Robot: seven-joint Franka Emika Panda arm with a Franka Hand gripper.
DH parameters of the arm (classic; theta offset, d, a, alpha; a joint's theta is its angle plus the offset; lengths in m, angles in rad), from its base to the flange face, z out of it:
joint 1: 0 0.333 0 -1.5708
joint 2: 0 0 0 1.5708
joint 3: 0 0.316 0.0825 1.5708
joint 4: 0 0 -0.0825 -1.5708
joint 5: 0 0.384 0 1.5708
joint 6: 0 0 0.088 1.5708
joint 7: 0 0.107 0 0
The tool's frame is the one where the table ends.
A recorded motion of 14 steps. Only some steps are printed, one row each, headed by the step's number.
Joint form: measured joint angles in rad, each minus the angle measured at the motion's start. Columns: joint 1, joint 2, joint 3, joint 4, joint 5, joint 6, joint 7.
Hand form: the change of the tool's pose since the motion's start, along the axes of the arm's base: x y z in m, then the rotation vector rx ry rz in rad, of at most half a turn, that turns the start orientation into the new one. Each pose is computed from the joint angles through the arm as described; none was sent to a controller.
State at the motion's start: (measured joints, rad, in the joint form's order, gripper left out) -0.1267 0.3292 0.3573 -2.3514 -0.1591 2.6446 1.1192
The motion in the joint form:
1: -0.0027 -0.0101 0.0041 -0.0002 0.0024 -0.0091 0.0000
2: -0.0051 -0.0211 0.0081 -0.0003 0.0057 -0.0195 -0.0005
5: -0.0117 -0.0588 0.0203 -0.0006 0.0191 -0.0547 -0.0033
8: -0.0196 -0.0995 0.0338 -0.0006 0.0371 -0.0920 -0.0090
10: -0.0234 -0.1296 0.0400 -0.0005 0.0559 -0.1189 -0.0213
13: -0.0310 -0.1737 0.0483 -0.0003 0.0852 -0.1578 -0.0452
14: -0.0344 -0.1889 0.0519 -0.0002 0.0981 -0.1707 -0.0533
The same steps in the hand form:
1: 0.0002 0.0002 0.0042 -0.0021 -0.0010 -0.0006
2: 0.0004 0.0004 0.0087 -0.0045 -0.0016 -0.0012
5: 0.0005 0.0013 0.0241 -0.0120 -0.0035 -0.0037
8: 0.0003 0.0021 0.0407 -0.0179 -0.0057 -0.0072
10: 0.0000 0.0018 0.0529 -0.0198 -0.0068 -0.0077
13: -0.0008 0.0003 0.0706 -0.0205 -0.0084 -0.0063
14: -0.0012 -0.0002 0.0767 -0.0186 -0.0089 -0.0081

